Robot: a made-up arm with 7 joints.
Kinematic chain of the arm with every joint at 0, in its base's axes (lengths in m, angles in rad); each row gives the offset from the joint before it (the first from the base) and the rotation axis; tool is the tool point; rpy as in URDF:
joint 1: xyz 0 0 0.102 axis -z
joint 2: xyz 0 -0.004 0.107 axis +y
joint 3: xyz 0 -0.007 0.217 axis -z
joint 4: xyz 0 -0.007 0.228 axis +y
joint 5: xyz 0 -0.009 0.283 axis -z
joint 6: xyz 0 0 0.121 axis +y
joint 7: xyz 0 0 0.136 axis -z
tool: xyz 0 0 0 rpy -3.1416 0 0
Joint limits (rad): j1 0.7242..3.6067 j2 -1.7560..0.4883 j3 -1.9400..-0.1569 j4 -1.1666..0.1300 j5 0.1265..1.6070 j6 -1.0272..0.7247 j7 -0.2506..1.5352
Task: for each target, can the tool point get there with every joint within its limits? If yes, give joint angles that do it. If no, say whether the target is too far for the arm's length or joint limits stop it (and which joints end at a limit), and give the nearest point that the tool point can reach.
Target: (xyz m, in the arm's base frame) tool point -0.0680 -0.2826 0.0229
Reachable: no: joint limits stop it (at a limit: joint 1, joint 2, joint 3, joint 4, joint 6) | nearest point 0.4175 -0.1839 -0.3586 | short by 0.625 m
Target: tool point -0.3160 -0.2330 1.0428
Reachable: yes | joints 1.3305 0.0587 -1.7811 -0.7783 0.5125 0.1551 0.7516
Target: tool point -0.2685 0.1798 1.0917
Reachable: yes | joints 1.5936 -0.0590 -0.8697 -0.5671 1.4834 0.4591 0.6126
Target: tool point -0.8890 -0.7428 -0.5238
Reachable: no: too far | nearest point -0.6709 0.0067 -0.1505 | short by 0.865 m
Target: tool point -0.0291 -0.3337 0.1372
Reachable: no: joint limits stop it (at a limit: joint 2, joint 3, joint 4, joint 5, joint 6) | nearest point -0.0530 -0.6077 0.5909 | short by 0.531 m
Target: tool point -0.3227 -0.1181 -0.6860
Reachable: no: joint limits stop it (at a limit: joint 1, joint 2, joint 4, joint 5) | nearest point -0.4473 0.1682 -0.3477 | short by 0.460 m
